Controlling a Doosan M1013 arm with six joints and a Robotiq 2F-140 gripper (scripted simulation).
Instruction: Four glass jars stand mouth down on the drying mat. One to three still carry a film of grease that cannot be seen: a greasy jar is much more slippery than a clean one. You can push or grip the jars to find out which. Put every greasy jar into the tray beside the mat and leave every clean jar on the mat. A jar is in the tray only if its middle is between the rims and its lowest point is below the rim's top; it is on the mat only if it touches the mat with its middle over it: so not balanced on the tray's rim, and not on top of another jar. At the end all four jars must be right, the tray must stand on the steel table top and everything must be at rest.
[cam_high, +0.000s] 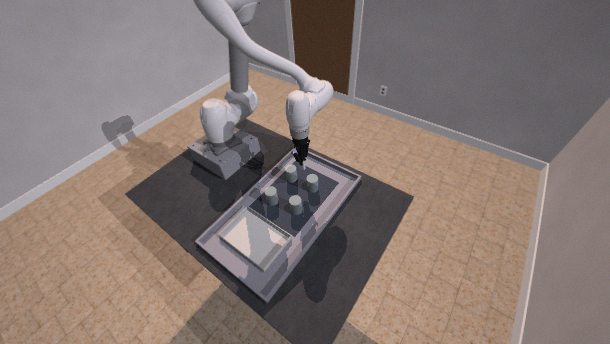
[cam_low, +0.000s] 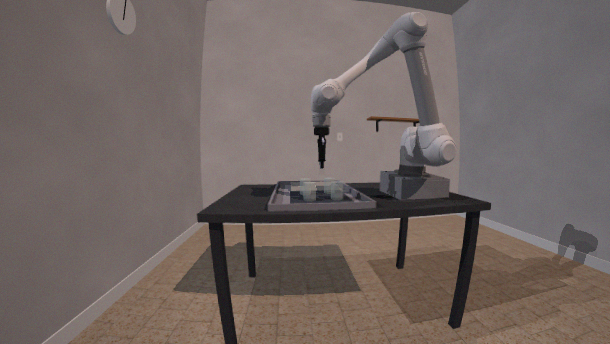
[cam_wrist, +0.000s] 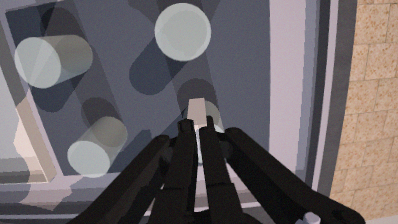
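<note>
Now: hand 2 cm short of the dark drying mat, 8 cm to the left of it and 16 cm above it. From my hand the other things lie so: tray (9 cm ahead, 40 cm to the right, 15 cm below).
</note>
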